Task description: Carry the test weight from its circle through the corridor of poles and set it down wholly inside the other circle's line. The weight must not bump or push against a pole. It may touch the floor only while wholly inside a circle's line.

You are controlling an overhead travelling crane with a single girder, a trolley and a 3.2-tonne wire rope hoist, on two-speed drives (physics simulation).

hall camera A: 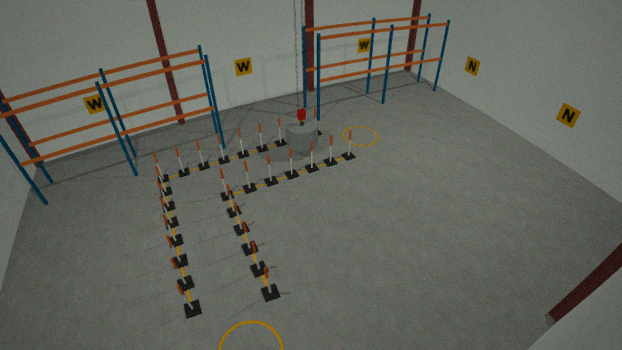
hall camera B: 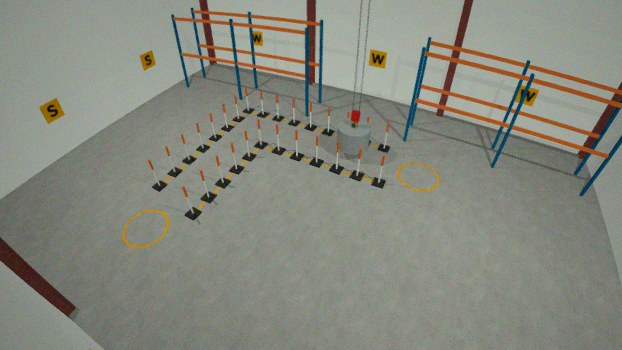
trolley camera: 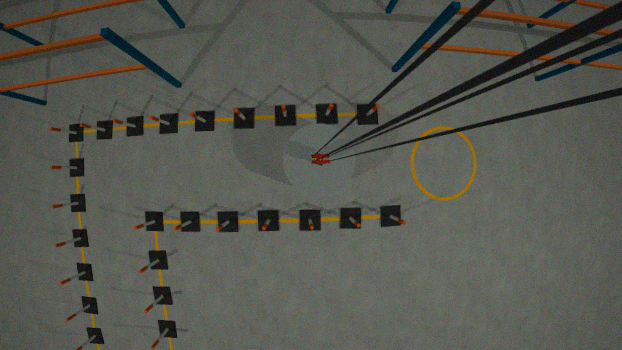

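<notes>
The grey cylindrical test weight (hall camera A: 301, 140) (hall camera B: 353, 139) (trolley camera: 320, 177) hangs upright on my hook (hall camera A: 301, 121) (hall camera B: 355, 124), under the red hook block (trolley camera: 320, 159). It is between the two pole rows of the corridor's far leg. In the trolley camera its edge looks nearer to the upper row (trolley camera: 327, 114) than to the lower row (trolley camera: 310, 220); the exact gap cannot be told. It hides part of the back row in both hall views. One circle (hall camera A: 360, 126) (hall camera B: 419, 190) (trolley camera: 412, 163) lies beyond this leg's open end. The other circle (hall camera A: 251, 322) (hall camera B: 141, 247) lies beyond the other leg's end.
The corridor turns at a corner pole (trolley camera: 76, 132) on the left of the trolley view. One rack (hall camera A: 117, 130) (hall camera B: 307, 70) (trolley camera: 142, 59) and a second rack (hall camera A: 319, 75) (hall camera B: 512, 120) (trolley camera: 425, 37) stand along the W wall behind the back row.
</notes>
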